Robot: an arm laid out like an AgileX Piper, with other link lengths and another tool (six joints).
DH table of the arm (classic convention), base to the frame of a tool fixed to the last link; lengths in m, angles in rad. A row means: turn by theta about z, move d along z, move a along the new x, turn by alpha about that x. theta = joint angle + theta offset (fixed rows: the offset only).
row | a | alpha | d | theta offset
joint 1 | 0 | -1.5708 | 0.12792 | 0
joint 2 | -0.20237 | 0 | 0 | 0.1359
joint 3 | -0.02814 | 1.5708 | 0 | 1.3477
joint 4 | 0 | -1.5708 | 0.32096 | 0
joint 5 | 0 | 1.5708 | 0 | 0
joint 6 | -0.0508 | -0.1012 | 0.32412 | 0.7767
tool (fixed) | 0 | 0 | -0.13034 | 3.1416
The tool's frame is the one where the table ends.
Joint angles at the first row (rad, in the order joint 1, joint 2, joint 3, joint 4, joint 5, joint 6):
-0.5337 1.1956 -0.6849 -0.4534 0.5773 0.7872
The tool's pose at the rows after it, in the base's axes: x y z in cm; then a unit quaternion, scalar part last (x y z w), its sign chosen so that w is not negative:
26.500 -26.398 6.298 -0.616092 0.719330 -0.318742 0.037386
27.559 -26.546 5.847 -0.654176 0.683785 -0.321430 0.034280
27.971 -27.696 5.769 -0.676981 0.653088 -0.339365 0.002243
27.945 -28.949 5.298 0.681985 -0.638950 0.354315 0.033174
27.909 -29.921 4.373 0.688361 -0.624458 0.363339 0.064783
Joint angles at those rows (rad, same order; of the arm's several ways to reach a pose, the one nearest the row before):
-0.5668 1.2247 -0.6983 -0.2730 0.5956 0.5851
-0.5668 1.2534 -0.6983 -0.2594 0.5510 0.4755
-0.5668 1.2926 -0.6983 -0.3949 0.4954 0.5115
-0.5668 1.3492 -0.7027 -0.5974 0.4536 0.6598
-0.5668 1.4153 -0.7055 -0.8147 0.4235 0.8295

